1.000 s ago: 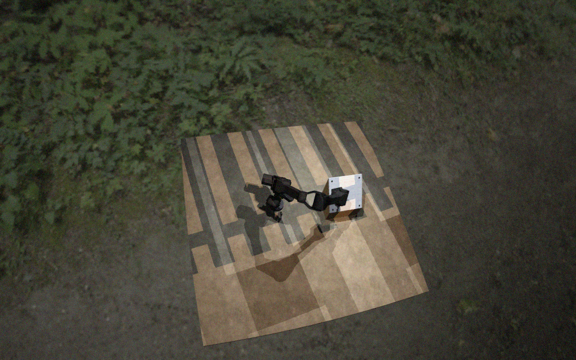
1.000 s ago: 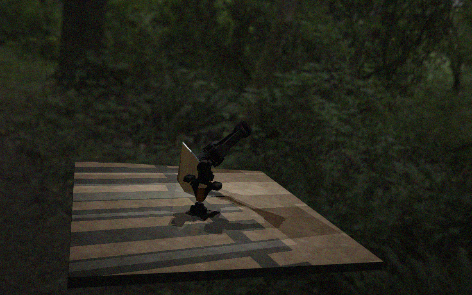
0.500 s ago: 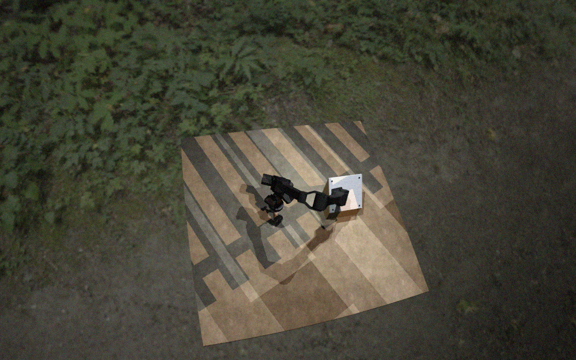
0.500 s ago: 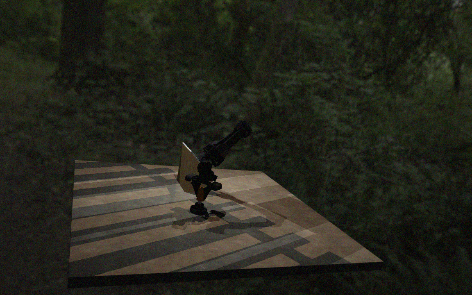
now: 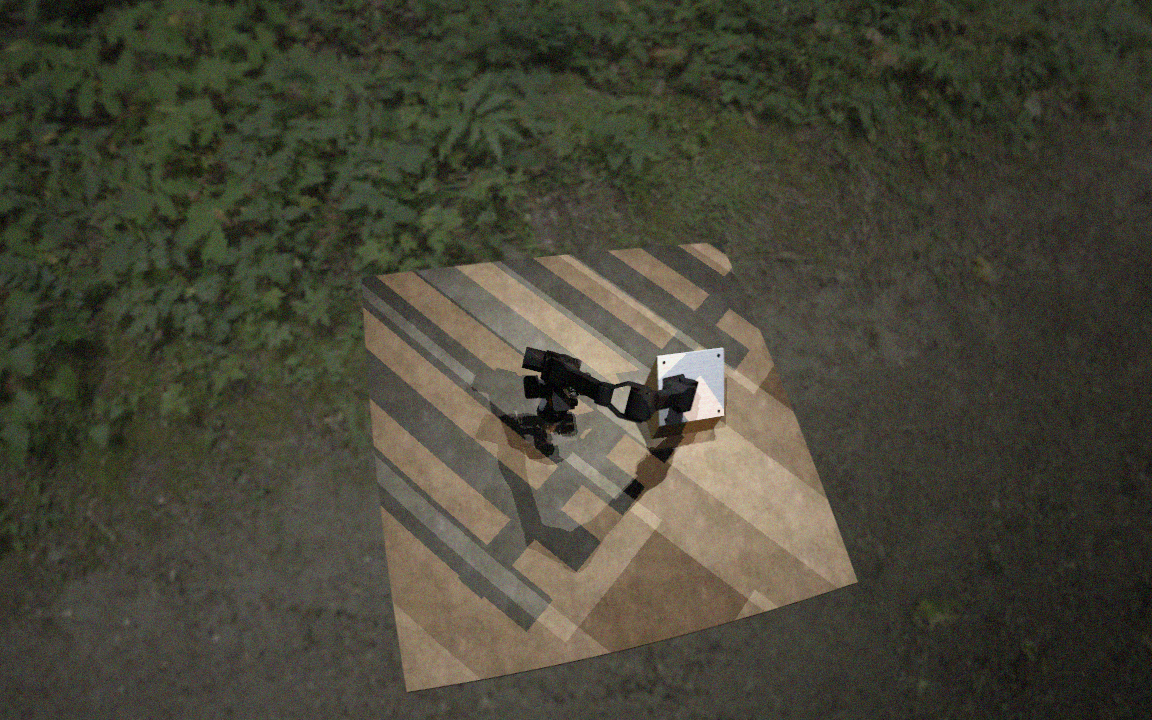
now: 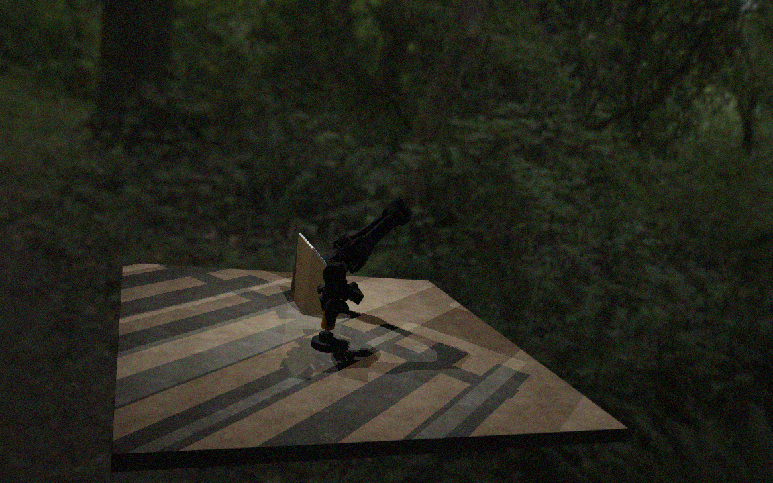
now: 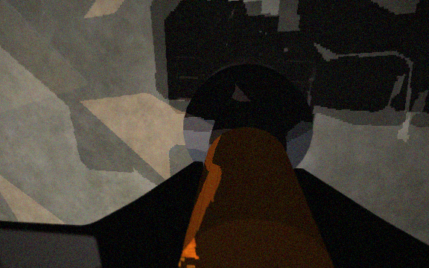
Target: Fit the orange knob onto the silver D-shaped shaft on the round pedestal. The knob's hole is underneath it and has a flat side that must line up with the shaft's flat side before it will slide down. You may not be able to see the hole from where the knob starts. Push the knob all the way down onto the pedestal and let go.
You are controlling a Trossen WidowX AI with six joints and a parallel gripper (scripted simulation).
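Right now my gripper tip is 30 mm below the orange knob. The rest, counted from my gripper tip: round dark pedestal 40 mm below.
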